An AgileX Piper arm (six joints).
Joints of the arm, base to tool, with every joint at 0 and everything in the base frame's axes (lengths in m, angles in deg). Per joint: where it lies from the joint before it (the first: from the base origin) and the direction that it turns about. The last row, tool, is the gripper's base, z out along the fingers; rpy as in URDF.
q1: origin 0 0 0.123 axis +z
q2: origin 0 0 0 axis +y
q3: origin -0.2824 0 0.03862 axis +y
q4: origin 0.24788 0 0.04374 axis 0.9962 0 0.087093
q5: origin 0 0 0 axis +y
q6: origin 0.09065 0 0.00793 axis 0.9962 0 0.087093
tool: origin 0 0 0 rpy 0 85.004 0
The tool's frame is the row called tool.
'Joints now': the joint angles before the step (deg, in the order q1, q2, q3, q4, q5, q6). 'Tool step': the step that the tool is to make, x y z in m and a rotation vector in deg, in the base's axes. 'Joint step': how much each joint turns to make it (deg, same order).
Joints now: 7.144 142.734 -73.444 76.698 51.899 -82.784
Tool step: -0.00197 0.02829 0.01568 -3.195 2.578 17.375
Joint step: 4.554 -0.112 -7.327 -18.151 7.627 9.881
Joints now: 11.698 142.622 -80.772 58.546 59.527 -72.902
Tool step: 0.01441 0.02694 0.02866 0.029 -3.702 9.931
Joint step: 3.518 -0.694 -8.473 -6.989 5.859 3.020
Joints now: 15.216 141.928 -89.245 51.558 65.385 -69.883
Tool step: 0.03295 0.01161 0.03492 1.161 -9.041 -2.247
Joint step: 0.469 -1.172 -8.169 -0.065 -2.044 2.249
